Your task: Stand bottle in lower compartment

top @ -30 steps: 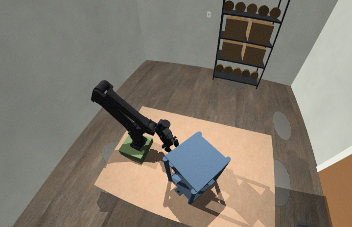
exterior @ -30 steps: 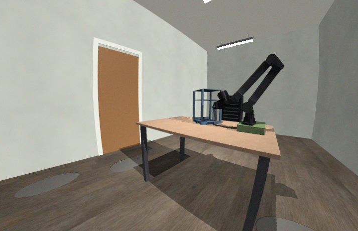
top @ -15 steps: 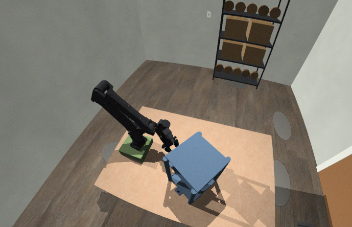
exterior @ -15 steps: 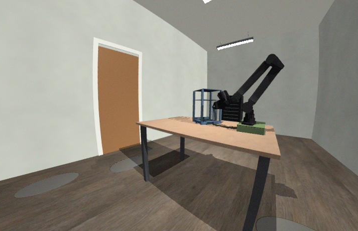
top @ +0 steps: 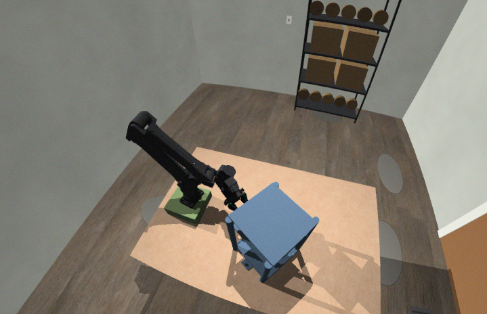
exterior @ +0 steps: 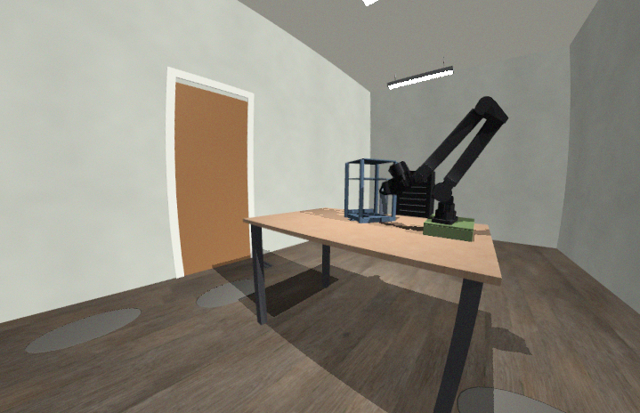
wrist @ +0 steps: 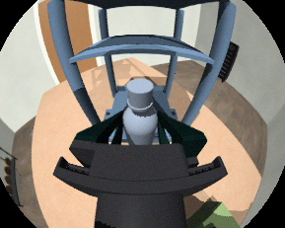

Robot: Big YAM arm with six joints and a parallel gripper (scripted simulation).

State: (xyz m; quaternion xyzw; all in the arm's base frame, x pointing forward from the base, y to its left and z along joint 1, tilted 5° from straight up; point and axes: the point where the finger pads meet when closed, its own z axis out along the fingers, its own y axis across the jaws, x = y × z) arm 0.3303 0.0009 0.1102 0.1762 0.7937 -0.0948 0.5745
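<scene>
The bottle lies 10 mm below my hand. The rest, counted from my hand: blue shelving unit (140 mm ahead, 60 mm to the right).
</scene>
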